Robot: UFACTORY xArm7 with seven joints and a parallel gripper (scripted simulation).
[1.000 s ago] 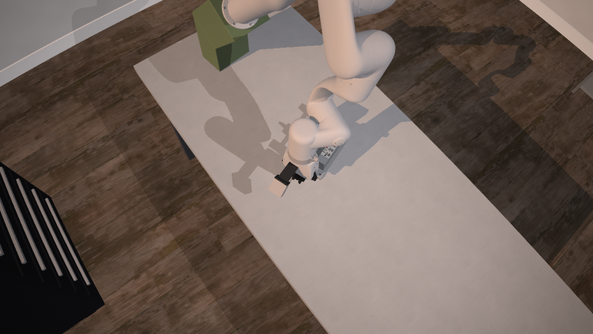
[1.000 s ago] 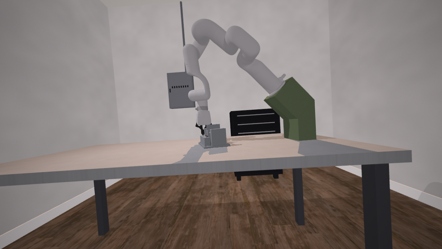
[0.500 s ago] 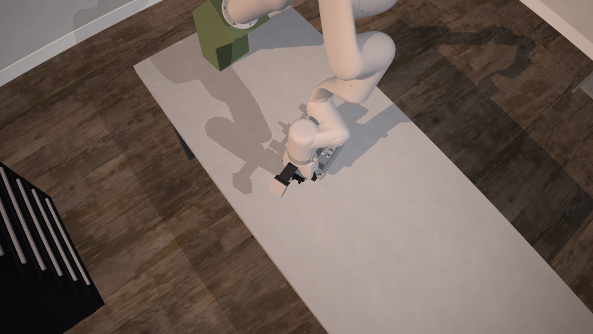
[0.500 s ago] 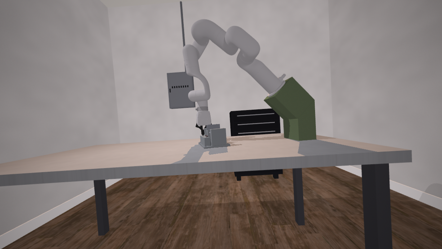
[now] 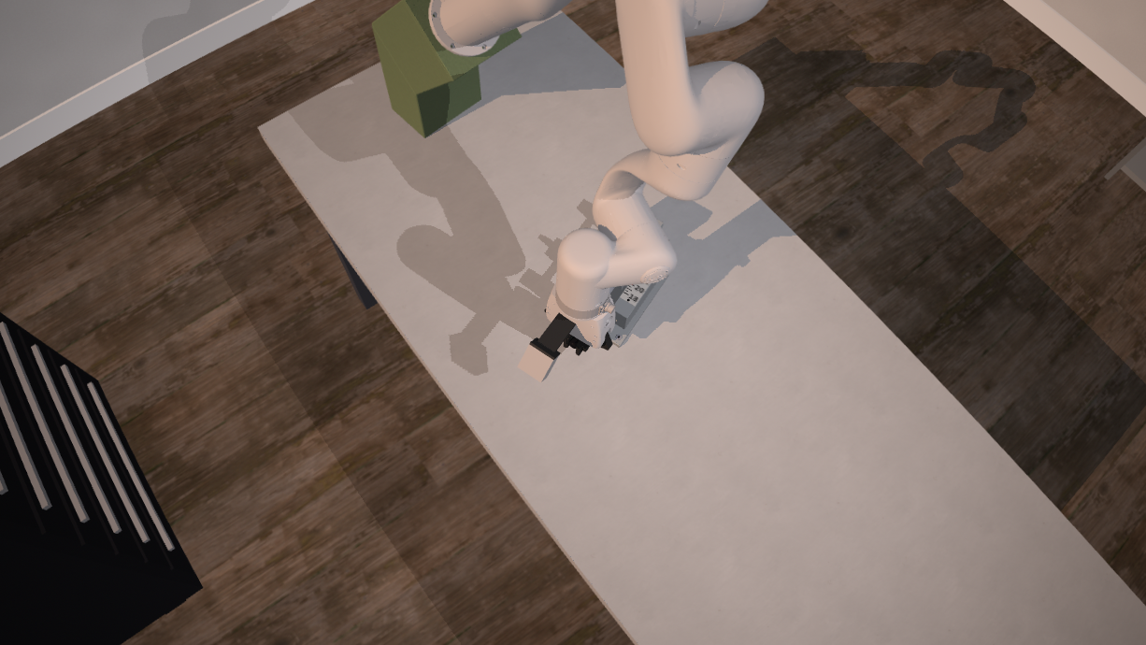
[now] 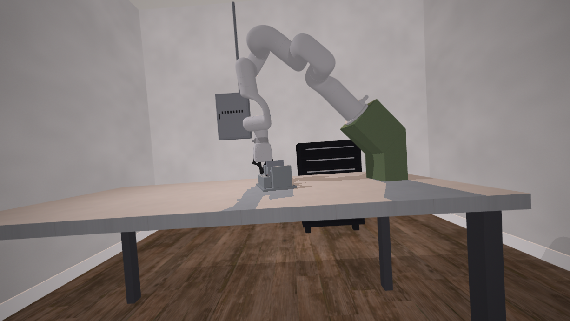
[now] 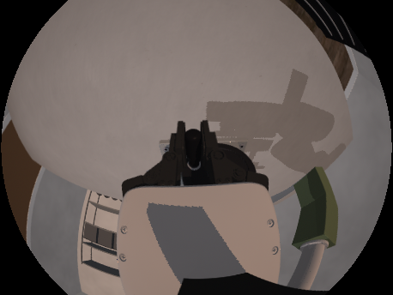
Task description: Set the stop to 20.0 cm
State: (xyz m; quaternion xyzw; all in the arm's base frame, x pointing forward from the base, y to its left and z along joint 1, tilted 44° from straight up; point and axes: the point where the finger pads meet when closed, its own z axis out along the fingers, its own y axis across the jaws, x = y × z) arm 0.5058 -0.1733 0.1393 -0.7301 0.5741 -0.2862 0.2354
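The handwheel knob lies 10 mm to the left of my hand. From my hand the other things lie so: black handwheel: 20 mm to the left, 10 mm behind; then grey stop block: 130 mm to the left, 50 mm behind, 20 mm above.
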